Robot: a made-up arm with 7 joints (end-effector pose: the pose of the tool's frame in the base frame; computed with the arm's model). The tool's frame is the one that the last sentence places. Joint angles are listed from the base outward.
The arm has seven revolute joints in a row. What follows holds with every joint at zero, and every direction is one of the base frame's. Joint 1 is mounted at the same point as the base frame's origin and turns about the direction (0, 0.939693, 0.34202), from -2.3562 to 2.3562 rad. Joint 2 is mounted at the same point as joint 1 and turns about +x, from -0.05 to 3.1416 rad. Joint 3 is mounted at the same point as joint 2 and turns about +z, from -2.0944 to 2.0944 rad. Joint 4 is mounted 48.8 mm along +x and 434.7 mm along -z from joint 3 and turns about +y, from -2.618 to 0.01 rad. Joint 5 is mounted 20.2 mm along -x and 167 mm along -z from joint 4 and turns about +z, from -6.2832 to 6.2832 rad. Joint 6 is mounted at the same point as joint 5 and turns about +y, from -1.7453 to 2.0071 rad. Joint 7 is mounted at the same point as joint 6 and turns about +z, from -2.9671 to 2.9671 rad. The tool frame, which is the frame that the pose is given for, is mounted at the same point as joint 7; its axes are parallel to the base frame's.
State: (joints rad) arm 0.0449 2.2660 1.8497 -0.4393 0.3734 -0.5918 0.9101
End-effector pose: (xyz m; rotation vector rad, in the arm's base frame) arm -0.0148 0.3936 0.4566 -0.2457 2.7322 0.0506
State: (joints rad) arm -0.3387 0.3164 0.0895 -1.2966 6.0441 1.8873 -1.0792
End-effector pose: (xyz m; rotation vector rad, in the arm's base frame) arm 0.3578 0.1399 -0.3788 0.3267 0.4863 -0.8939
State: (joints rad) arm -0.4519 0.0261 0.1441 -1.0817 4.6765 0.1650 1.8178
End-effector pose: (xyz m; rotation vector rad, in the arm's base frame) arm 0.3898 -0.0045 -0.4060 -0.0364 -1.5213 0.2896
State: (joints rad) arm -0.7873 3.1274 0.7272 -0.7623 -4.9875 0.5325 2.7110
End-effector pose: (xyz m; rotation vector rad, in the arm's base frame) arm -0.3233 -0.0612 0.4882 -2.2720 -2.0855 -0.0316
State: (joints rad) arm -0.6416 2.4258 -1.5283 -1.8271 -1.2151 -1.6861 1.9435
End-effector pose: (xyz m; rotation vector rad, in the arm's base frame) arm 0.0006 0.4316 0.1726 -0.4112 0.7713 -0.5971
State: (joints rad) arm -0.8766 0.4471 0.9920 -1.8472 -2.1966 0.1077 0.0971
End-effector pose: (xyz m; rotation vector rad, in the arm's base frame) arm 0.3742 0.2601 -0.0740 2.5240 -0.5314 0.2044
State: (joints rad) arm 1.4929 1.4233 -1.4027 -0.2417 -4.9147 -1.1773 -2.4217
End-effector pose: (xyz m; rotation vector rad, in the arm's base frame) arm -0.3446 0.4798 0.1336 0.3330 -0.8641 2.9211
